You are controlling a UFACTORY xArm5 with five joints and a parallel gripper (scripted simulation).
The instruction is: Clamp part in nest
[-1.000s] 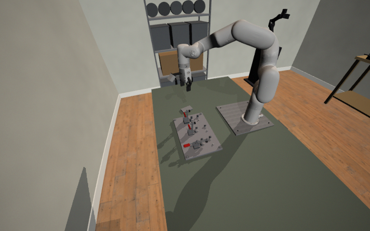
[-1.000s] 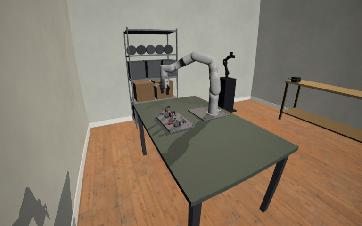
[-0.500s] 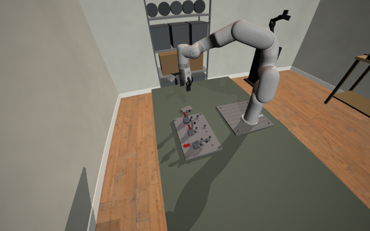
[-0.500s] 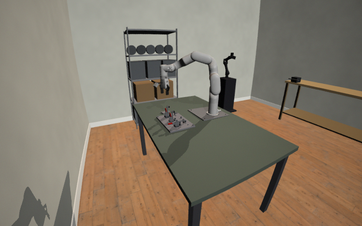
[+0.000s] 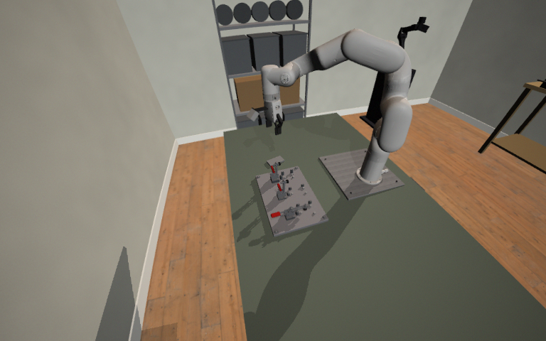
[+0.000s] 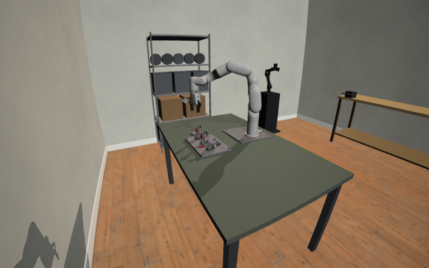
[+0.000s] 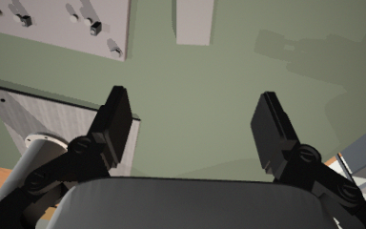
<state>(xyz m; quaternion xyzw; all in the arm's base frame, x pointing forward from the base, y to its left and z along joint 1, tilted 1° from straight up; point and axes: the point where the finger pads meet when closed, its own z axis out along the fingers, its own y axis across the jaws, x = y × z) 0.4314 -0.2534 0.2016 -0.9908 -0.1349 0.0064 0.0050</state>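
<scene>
My gripper is now 210 mm above the part. Also, from my hand: grey fixture plate: 10 mm ahead, 270 mm to the left, 210 mm below.
</scene>
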